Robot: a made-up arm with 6 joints.
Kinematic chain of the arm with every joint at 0, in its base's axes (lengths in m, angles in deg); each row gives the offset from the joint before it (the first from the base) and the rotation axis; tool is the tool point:
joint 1: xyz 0 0 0.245 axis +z
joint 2: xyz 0 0 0 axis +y
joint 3: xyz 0 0 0.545 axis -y
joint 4: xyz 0 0 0 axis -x
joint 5: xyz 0.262 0 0 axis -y
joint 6: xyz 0 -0.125 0 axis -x
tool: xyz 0 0 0
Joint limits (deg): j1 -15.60..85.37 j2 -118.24..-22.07 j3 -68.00..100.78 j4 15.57..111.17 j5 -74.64..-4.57 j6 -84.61..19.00
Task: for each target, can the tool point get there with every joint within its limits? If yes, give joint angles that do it. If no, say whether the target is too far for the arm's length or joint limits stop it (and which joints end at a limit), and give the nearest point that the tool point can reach.
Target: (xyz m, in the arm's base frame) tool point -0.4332 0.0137 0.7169
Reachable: yes | joints -6.09 -69.16 -19.41 75.01 -29.95 -10.02
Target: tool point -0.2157 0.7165 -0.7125
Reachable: no: too far | nearest point -0.5757 0.2076 -0.2684 | short by 0.765 m
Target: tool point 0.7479 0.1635 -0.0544
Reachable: no: joint limits stop it (at a limit: joint 1, joint 2, joint 3, joint 4) | nearest point 0.0927 -0.3470 0.2100 | short by 0.872 m
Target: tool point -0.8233 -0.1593 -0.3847
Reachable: no: too far | nearest point -0.6692 -0.1295 -0.2219 | short by 0.226 m
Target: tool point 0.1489 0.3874 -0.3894
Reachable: no: joint limits stop it (at a limit: joint 1, joint 2, joint 3, joint 4) | nearest point -0.5757 0.2076 -0.2684 | short by 0.756 m
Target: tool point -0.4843 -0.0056 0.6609
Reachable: yes | joints -3.68 -76.02 -19.71 72.93 -39.26 -73.64
